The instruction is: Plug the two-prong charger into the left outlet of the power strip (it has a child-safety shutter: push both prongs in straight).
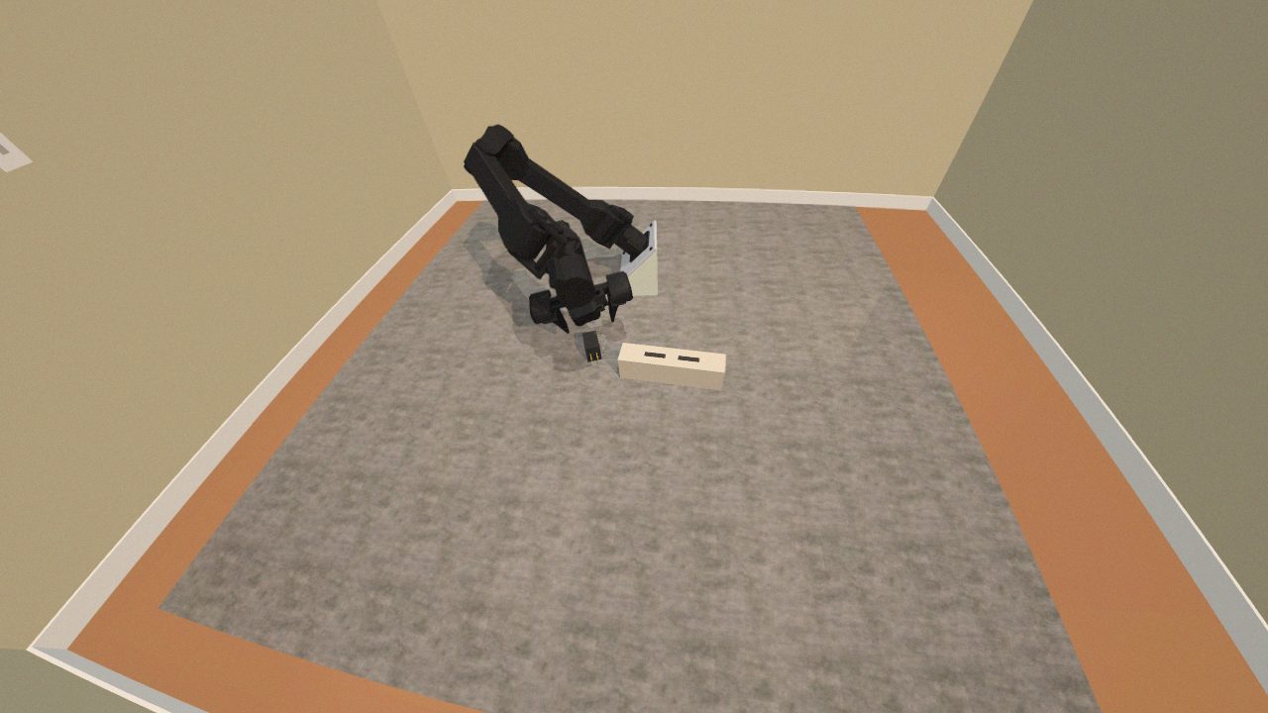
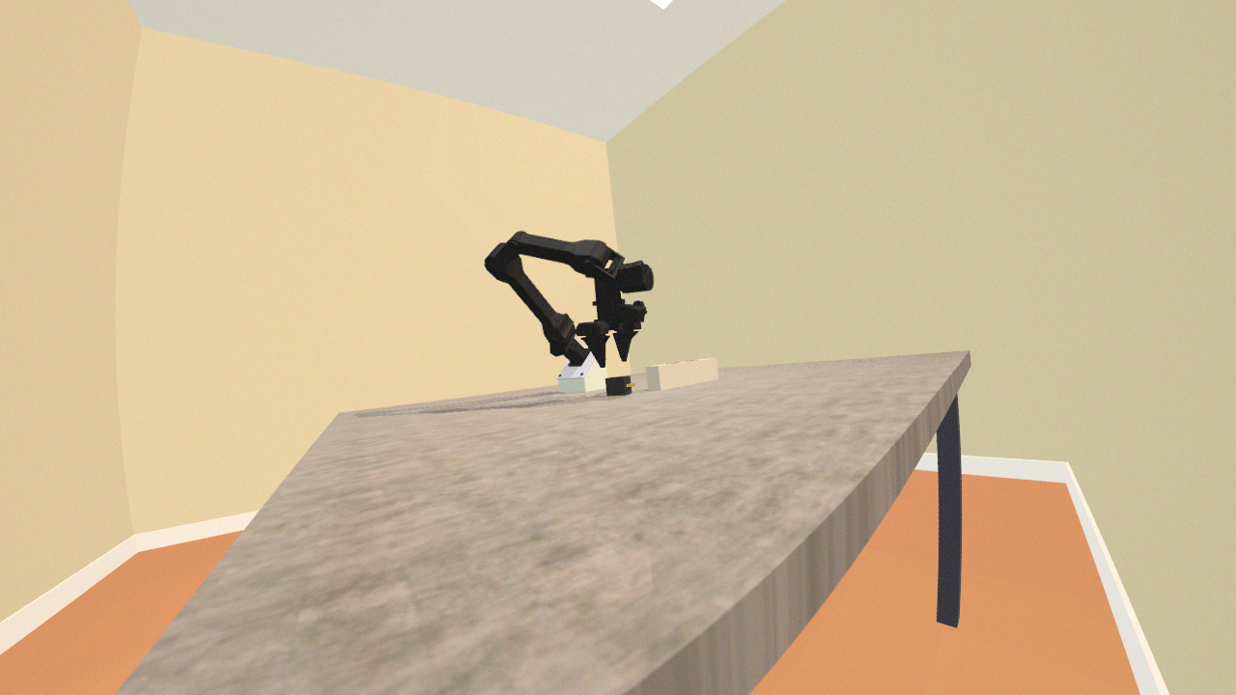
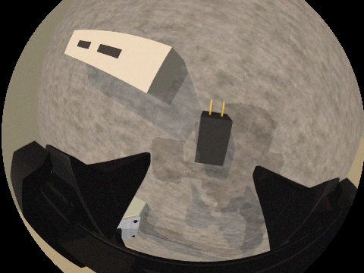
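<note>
Right now my gripper tip is 3 cm short of the two-prong charger and 5 cm above it.
</note>
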